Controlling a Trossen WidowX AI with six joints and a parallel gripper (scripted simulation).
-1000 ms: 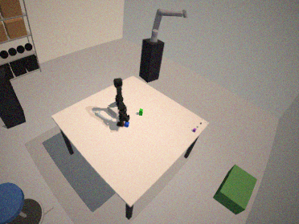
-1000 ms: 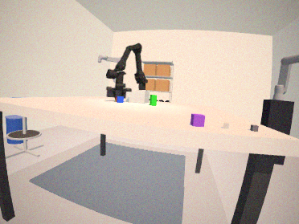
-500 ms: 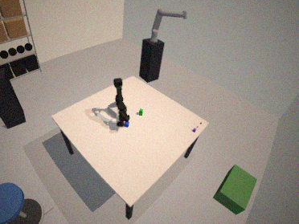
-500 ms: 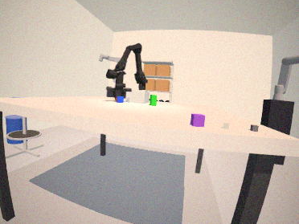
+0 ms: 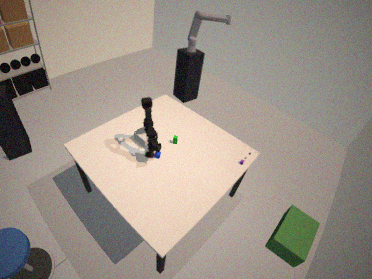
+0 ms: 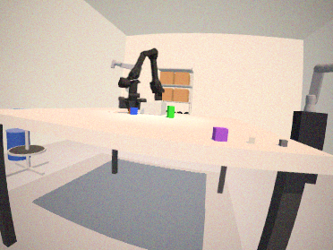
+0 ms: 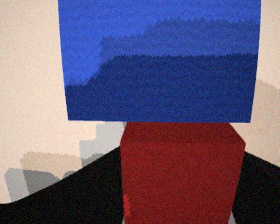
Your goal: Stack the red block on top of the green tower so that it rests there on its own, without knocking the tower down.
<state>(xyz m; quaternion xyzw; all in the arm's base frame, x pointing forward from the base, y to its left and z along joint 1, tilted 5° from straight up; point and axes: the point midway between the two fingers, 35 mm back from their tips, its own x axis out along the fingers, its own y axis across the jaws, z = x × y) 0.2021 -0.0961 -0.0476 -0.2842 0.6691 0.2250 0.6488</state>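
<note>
Right now the red block is 10 mm above my gripper tip. The rest, counted from my gripper tip: purple block (620 mm to the left, 500 mm ahead, 10 mm above); then small yellow block (10 mm to the right); then blue block (40 mm to the left, 30 mm ahead, 10 mm above).
</note>
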